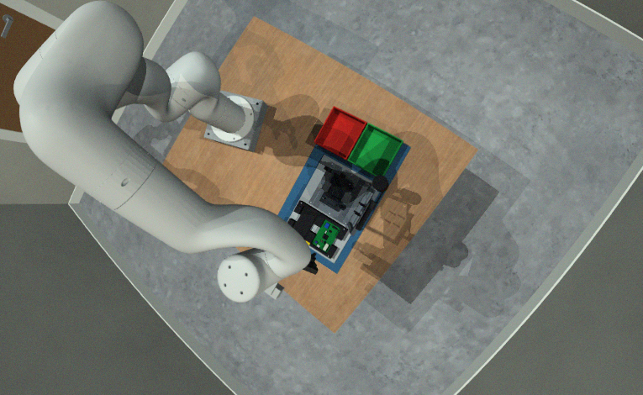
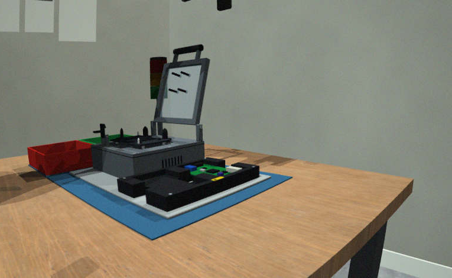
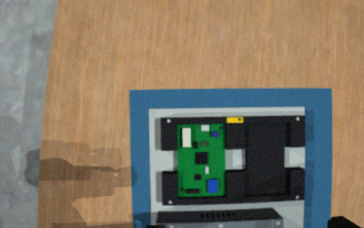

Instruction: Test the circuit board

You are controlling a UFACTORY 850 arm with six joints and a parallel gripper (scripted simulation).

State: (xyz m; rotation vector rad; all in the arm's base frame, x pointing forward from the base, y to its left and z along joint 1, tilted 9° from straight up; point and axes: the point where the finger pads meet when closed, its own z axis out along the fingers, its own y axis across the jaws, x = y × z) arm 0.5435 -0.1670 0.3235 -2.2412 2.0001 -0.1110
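Right now my hand is 310 mm above the green circuit board. Also, from my hand: black hook 130 mm behind, 210 mm to the left, 240 mm below; see-through lid 60 mm ahead, 180 mm to the left, 150 mm below; green bin 40 mm behind, 370 mm to the left, 320 mm below.
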